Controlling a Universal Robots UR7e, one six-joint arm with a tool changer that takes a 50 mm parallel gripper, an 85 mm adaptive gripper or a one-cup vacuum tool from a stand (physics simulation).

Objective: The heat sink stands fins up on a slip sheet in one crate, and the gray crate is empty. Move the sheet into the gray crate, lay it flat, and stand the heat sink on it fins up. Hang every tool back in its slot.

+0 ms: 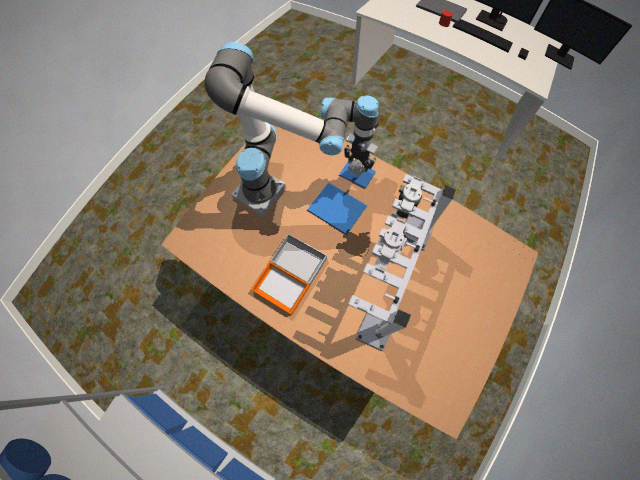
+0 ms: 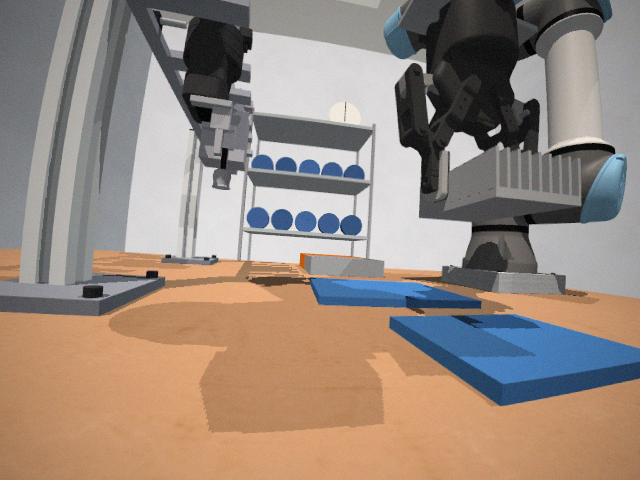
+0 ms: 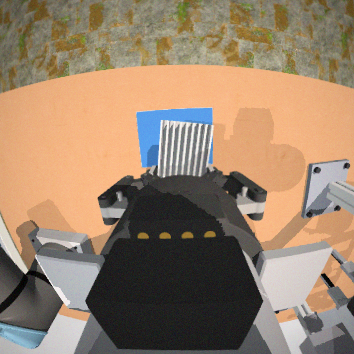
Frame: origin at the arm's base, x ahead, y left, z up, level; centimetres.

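Seen in the pictures: hand, its tool point: (image 2: 467, 12); arm's base, origin of its link: (image 1: 259, 188) (image 2: 497, 270).
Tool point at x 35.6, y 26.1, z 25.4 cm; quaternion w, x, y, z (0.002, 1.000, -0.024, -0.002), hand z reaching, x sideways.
Pixels of each thing's middle, then the offset from my tool point to it. "spot": a spot on its surface instead.
- gray heat sink, middle of its body: (image 2: 483, 194) (image 3: 182, 161) (image 1: 360, 164) dx +0.2, dy +1.4, dz -18.0 cm
- slip sheet, middle of its body: (image 1: 282, 287) dx -4.9, dy -59.4, dz -28.9 cm
- gray crate, middle of its body: (image 2: 341, 265) (image 1: 298, 259) dx -4.1, dy -46.2, dz -27.2 cm
- larger blue pad, a spot on its surface: (image 2: 372, 292) spot: dx +2.3, dy -13.0, dz -28.3 cm
My gripper (image 1: 358, 162) (image 2: 488, 173) (image 3: 183, 172) is the adaptive one with black linked fingers. It is shut on the gray heat sink (image 1: 355, 166) (image 2: 496, 183) (image 3: 185, 147). The heat sink is held fins up, with its base apart from and above the small blue pad (image 1: 364, 179) (image 2: 563, 356) (image 3: 150, 122). The orange crate (image 1: 272, 301) (image 2: 302, 259) has a flat white surface inside, which looks like the slip sheet (image 1: 281, 285). The gray crate (image 1: 308, 245) (image 2: 343, 266) adjoins it and looks empty.
A larger blue pad (image 1: 336, 207) (image 2: 372, 292) lies between the small pad and the crates. The tool stand (image 1: 406, 281) rises beside them, with two tools (image 1: 412, 193) (image 1: 394, 237) hanging in it. The arm's base stands on the other side of the large pad.
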